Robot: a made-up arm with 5 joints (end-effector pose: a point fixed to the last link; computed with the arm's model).
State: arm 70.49 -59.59 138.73 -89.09 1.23
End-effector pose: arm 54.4 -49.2 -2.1 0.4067 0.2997 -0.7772 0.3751
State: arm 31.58 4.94 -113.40 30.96 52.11
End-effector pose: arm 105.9 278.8 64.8 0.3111 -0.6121 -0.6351 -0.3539
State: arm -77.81 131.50 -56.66 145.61 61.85
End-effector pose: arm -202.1 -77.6 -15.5 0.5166 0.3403 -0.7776 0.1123
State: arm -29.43 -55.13 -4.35 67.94 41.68
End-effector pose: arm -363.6 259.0 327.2 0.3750 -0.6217 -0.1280 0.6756
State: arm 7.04 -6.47 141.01 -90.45 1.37
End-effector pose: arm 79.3 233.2 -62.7 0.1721 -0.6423 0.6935 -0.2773
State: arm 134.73 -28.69 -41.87 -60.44 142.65
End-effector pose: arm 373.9 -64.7 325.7 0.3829 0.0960 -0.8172 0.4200
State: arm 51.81 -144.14 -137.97 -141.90 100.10
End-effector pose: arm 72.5 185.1 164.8 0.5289 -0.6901 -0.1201 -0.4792
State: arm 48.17 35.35 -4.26 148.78 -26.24
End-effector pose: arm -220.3 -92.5 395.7 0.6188 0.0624 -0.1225 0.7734
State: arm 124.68 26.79 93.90 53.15 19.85
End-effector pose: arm -53.5 -286.6 483.3 0.7513 0.5931 -0.0993 -0.2719
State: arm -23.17 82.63 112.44 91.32 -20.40
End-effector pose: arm 392.4 162.8 130.8 0.3476 -0.6018 -0.4213 -0.5827
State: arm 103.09 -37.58 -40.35 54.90 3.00
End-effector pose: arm 398.5 245.5 240.4 0.8464 -0.4005 0.2412 -0.2551
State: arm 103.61 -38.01 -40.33 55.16 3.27
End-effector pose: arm 399.9 241.7 239.7 0.8443 -0.4009 0.2478 -0.2548
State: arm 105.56 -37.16 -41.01 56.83 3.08
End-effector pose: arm 399.8 232.5 241.3 0.8444 -0.3966 0.2511 -0.2579
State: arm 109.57 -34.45 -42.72 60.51 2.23
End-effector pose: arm 396.7 216.0 245.3 0.8467 -0.3870 0.2499 -0.2664
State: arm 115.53 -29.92 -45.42 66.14 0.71
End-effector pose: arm 389.8 193.8 248.8 0.8490 -0.3747 0.2453 -0.2803
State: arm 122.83 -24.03 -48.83 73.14 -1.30
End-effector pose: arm 379.4 169.3 248.0 0.8485 -0.3644 0.2405 -0.2989
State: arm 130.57 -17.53 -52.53 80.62 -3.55
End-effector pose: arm 367.9 145.6 241.0 0.8434 -0.3586 0.2394 -0.3207
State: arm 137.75 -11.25 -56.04 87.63 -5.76
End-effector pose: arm 357.7 125.2 229.0 0.8343 -0.3565 0.2432 -0.3431
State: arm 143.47 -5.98 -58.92 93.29 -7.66
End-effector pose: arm 350.4 109.5 215.7 0.8240 -0.3563 0.2497 -0.3630
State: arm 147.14 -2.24 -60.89 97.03 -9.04
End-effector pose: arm 346.2 99.6 204.8 0.8157 -0.3571 0.2544 -0.3773
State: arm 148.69 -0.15 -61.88 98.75 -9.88
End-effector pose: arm 344.4 96.0 198.5 0.8117 -0.3585 0.2542 -0.3848
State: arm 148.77 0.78 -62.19 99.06 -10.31
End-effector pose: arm 344.2 96.9 195.8 0.8112 -0.3604 0.2495 -0.3871
